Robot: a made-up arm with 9 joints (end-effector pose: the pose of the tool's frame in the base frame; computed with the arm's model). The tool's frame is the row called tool. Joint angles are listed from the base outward.
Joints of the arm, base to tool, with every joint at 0 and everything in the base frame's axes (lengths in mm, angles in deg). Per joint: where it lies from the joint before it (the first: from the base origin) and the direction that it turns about. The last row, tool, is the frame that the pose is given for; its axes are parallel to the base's.
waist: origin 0 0 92 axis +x
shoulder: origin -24 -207 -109 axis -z
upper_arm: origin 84 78 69 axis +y
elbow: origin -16 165 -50 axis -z
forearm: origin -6 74 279 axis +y
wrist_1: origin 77 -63 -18 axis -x
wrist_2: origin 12 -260 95 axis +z
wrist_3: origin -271 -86 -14 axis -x
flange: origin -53 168 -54 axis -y
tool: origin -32 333 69
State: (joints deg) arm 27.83 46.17 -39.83 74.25 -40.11 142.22 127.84 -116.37 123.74
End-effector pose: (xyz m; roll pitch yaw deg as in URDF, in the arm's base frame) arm 0.2634 -0.8534 0.4889 -32.28 -30.97 -163.60
Working (the frame after each row of the table, in the pose's form):
after waist: 0.0000 0.0000 0.0920 27.83 0.00 0.00
after shoulder: -0.0240 -0.1322 -0.1010 20.08 19.68 -42.65
after upper_arm: 0.0904 -0.1702 -0.0431 19.86 -17.93 -56.02
after elbow: 0.2231 -0.0590 -0.0394 23.23 13.16 -124.39
after forearm: 0.1551 -0.0841 0.2400 24.80 -23.73 -140.50
after wrist_1: 0.0558 -0.1016 0.2319 -117.42 -23.73 -140.50
after wrist_2: 0.2352 -0.2182 0.4079 156.80 62.70 91.96
after wrist_3: 0.1556 -0.3639 0.6391 -86.83 62.70 91.96
after flange: 0.2062 -0.5383 0.6079 -32.28 -30.97 -163.60

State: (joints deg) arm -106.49 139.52 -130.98 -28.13 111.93 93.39 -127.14 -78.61 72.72
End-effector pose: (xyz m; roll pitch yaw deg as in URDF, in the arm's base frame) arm 0.0335 -0.0243 1.1484 78.42 7.35 -49.36
Working (the frame after each row of the table, in the pose's form):
after waist: 0.0000 0.0000 0.0920 -106.49 0.00 0.00
after shoulder: -0.0240 -0.0458 0.3214 111.27 -38.50 166.38
after upper_arm: -0.0373 0.0527 0.4110 111.26 38.50 50.40
after elbow: 0.0332 0.1171 0.5555 106.86 11.84 40.34
after forearm: 0.2139 -0.1079 0.5469 95.14 -19.87 149.61
after wrist_1: 0.1215 -0.0811 0.5156 1.75 -19.87 149.61
after wrist_2: 0.2702 0.1363 0.6015 15.10 13.19 24.53
after wrist_3: 0.0557 -0.0489 0.6283 93.71 13.19 24.53
after flange: 0.0264 -0.0149 0.8070 78.42 7.35 -49.36

